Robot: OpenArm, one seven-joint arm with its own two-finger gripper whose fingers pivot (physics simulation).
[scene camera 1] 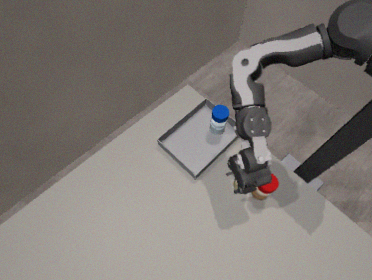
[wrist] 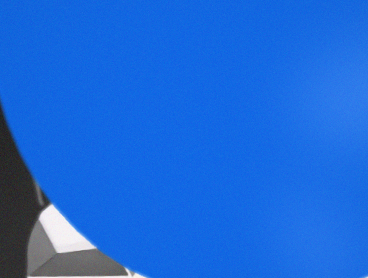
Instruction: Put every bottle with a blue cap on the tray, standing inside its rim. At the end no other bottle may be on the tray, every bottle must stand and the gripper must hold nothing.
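Observation:
A bottle with a blue cap (scene camera 1: 220, 114) stands inside the tray (scene camera 1: 182, 142) near its back right corner. My gripper (scene camera 1: 236, 183) is low over the table, right of the tray's front corner, with its fingers closed around a second blue-capped bottle. In the scene view the gripper covers most of that bottle, and a bit of its pale yellow body shows between the fingers. Its blue cap (wrist: 185, 125) fills most of the wrist view. A bottle with a red cap (scene camera 1: 268, 183) stands close to the gripper's right side.
Part of the tray (wrist: 80, 262) also shows at the lower left of the wrist view. The table's (scene camera 1: 125, 215) right edge runs just beyond the red-capped bottle. A dark post (scene camera 1: 340, 145) stands past that edge. The arm covers the area between tray and gripper.

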